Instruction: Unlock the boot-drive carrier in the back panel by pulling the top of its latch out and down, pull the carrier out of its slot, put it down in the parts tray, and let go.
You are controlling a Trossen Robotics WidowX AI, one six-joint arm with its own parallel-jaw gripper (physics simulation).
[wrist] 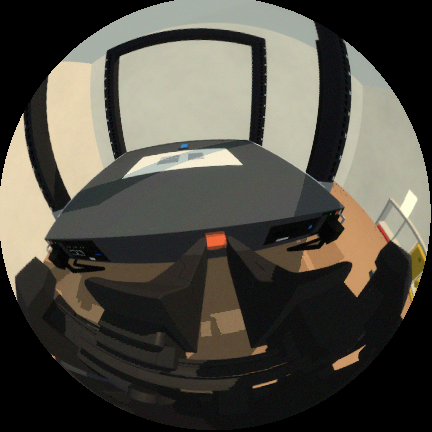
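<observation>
The orange latch (216,239) of the boot-drive carrier shows at the middle of the dark back panel (150,251). My gripper (215,241) is shut on it, with one dark fingertip against each side. The carrier body is hidden behind the latch and the fingertips, so I cannot tell how far it sits in its slot. The parts tray cannot be made out in this view.
The grey server chassis (200,200) lies beyond the fingers, with a pale label (225,157) on top. Black handles (85,267) (306,245) stick out at both sides. A black rack frame (258,95) stands behind. A light-framed object with yellow parts (418,264) is at far right.
</observation>
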